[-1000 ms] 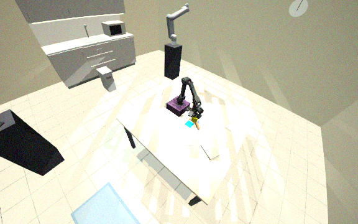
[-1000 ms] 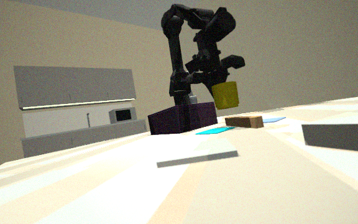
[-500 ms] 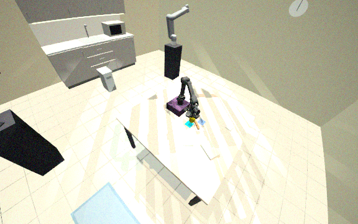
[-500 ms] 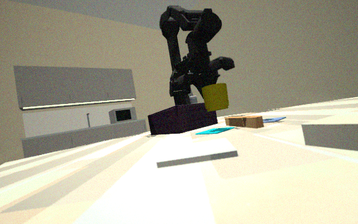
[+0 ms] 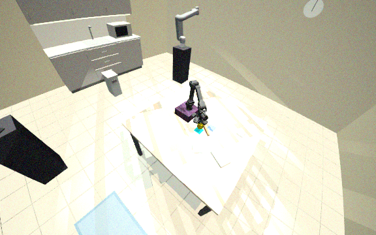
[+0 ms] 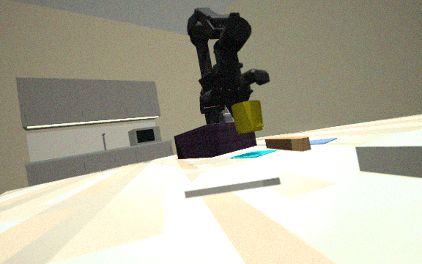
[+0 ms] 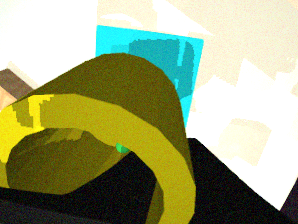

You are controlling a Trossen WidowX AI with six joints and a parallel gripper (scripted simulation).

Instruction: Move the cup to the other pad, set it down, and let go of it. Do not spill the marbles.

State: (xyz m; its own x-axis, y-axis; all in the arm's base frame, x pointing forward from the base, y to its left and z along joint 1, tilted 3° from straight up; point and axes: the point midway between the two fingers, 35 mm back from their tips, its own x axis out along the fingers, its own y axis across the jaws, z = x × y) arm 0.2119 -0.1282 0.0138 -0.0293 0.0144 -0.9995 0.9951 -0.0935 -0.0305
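Right now my gripper tip is 8 cm short of the wooden block, 6 cm to the right of it and 8 cm above it. Round my gripper tip: blue marble: 1 cm ahead, 1 cm to the left, 2 cm below; then red marble: 2 cm ahead, 1 cm to the left, 2 cm below; then yellow cup: 2 cm ahead.
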